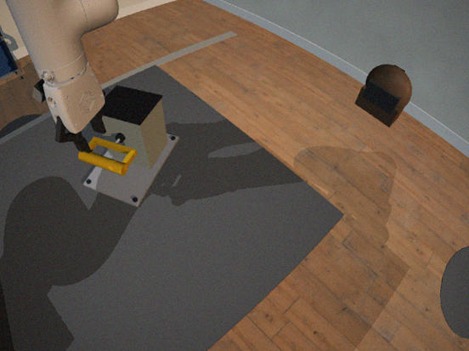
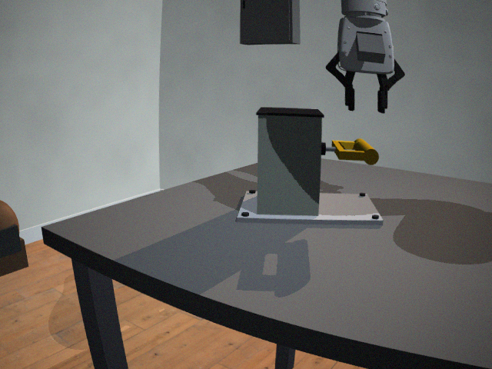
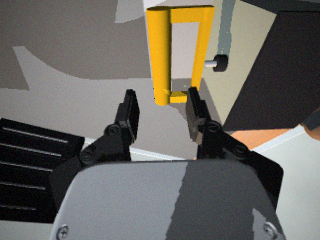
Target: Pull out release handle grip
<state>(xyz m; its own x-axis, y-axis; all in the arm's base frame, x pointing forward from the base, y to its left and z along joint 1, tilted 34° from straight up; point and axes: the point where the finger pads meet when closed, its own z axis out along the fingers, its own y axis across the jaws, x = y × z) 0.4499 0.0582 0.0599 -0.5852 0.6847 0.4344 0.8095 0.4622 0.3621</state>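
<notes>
Now: hand 80 mm short of the grey base plate, 60 mm to the right of it and 190 mm above it.
</notes>
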